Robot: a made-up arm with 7 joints.
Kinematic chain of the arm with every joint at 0, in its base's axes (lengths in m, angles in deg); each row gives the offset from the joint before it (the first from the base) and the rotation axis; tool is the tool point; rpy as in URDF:
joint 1: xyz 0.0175 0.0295 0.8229 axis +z
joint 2: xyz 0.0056 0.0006 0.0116 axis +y
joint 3: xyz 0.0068 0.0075 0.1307 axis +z
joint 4: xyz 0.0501 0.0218 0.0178 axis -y
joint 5: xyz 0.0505 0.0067 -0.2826 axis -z
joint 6: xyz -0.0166 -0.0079 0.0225 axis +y
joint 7: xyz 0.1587 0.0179 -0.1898 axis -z
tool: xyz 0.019 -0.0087 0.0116 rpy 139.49 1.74 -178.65
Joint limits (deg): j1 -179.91..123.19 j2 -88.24..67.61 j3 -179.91..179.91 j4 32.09..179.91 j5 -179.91..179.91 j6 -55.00..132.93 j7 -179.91..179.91
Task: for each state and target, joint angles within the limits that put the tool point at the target. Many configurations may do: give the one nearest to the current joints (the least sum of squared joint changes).
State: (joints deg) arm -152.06 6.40 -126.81 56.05 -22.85 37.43 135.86
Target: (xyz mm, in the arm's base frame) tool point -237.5 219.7 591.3
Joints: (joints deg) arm -128.79 -11.17 -100.15 38.67 -16.77 53.45 138.71
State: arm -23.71 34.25 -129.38 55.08 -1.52 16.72 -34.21
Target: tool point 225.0 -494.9 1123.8
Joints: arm -12.59 54.79 -103.88 104.96 -5.49 16.52 -34.31
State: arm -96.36 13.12 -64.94 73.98 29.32 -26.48 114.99
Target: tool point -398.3 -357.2 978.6
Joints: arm -95.71 31.35 -51.75 91.88 18.84 -3.66 114.14
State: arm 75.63 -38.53 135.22 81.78 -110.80 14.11 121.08
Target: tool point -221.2 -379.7 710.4
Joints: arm 82.54 -22.38 141.60 77.43 -113.54 -2.37 121.65
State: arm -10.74 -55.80 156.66 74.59 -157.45 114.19 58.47
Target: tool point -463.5 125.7 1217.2
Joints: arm 2.63 -24.66 159.94 113.31 -168.29 99.16 53.02
